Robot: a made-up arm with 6 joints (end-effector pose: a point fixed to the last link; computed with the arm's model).
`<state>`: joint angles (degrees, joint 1 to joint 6).
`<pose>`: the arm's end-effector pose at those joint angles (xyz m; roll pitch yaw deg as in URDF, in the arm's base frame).
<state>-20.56 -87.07 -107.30 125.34 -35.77 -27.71</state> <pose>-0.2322 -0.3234 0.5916 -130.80 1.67 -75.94</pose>
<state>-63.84 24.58 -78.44 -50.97 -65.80 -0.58</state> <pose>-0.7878 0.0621 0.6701 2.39 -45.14 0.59</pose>
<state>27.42 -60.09 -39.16 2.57 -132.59 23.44</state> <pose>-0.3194 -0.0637 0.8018 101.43 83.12 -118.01</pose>
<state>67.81 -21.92 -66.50 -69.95 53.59 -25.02</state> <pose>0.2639 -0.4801 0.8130 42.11 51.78 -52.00</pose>
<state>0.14 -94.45 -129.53 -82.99 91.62 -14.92</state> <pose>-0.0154 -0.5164 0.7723 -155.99 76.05 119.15</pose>
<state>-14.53 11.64 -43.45 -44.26 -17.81 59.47</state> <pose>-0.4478 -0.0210 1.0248 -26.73 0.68 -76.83</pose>
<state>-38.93 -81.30 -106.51 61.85 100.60 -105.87</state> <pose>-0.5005 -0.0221 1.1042 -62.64 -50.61 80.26</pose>
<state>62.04 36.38 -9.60 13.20 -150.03 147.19</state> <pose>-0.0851 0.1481 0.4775 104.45 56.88 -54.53</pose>
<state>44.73 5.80 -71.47 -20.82 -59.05 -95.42</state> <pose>0.3028 0.0941 0.8169 95.35 12.76 39.16</pose>
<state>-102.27 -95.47 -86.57 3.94 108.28 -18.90</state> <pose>-0.8896 -0.4043 0.3625 127.01 -51.26 -89.34</pose>
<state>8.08 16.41 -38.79 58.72 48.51 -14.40</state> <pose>-0.0542 -0.1473 1.0487 -18.55 -38.80 -128.05</pose>
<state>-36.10 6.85 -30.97 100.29 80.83 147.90</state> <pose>-0.2999 -0.1118 0.9580 -63.02 0.15 50.64</pose>
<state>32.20 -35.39 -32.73 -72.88 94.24 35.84</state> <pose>-0.1101 -0.5794 0.8433 65.73 68.10 -20.43</pose>
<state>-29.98 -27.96 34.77 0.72 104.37 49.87</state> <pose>-0.5474 -0.2744 0.4326 122.05 -2.84 -86.60</pose>
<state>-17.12 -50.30 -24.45 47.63 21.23 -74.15</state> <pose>-0.2076 -0.0768 1.0113 -18.73 -49.49 11.68</pose>
